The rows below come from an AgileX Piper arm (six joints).
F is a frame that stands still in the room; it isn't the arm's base.
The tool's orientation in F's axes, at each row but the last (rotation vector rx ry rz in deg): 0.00 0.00 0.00; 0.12 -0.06 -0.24; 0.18 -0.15 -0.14; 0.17 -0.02 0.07; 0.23 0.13 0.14; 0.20 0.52 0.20; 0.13 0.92 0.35; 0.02 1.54 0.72; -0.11 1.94 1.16; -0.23 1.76 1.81; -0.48 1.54 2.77; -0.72 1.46 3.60
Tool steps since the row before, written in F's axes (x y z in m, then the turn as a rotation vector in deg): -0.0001 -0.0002 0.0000 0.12 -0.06 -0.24; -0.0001 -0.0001 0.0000 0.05 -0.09 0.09; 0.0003 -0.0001 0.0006 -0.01 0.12 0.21; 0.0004 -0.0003 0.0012 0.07 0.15 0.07; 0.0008 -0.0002 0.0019 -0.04 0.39 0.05; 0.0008 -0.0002 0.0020 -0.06 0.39 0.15; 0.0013 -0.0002 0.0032 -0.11 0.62 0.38; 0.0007 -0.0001 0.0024 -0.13 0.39 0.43; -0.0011 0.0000 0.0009 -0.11 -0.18 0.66; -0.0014 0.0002 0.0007 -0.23 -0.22 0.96; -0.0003 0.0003 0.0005 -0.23 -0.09 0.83; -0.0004 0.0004 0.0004 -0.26 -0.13 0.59
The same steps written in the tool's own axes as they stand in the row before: -0.0001 -0.0002 0.0000 0.12 -0.06 -0.24; -0.0001 -0.0001 0.0000 0.05 -0.09 0.09; 0.0003 -0.0001 0.0006 -0.01 0.12 0.21; 0.0004 -0.0003 0.0012 0.07 0.15 0.07; 0.0008 -0.0002 0.0019 -0.04 0.39 0.05; 0.0008 -0.0002 0.0020 -0.06 0.39 0.15; 0.0012 -0.0002 0.0032 -0.11 0.62 0.38; 0.0006 -0.0001 0.0024 -0.14 0.39 0.43; -0.0011 0.0000 0.0009 -0.14 -0.18 0.66; -0.0014 0.0002 0.0007 -0.27 -0.22 0.95; -0.0003 0.0003 0.0005 -0.26 -0.09 0.82; -0.0004 0.0004 0.0004 -0.28 -0.12 0.58
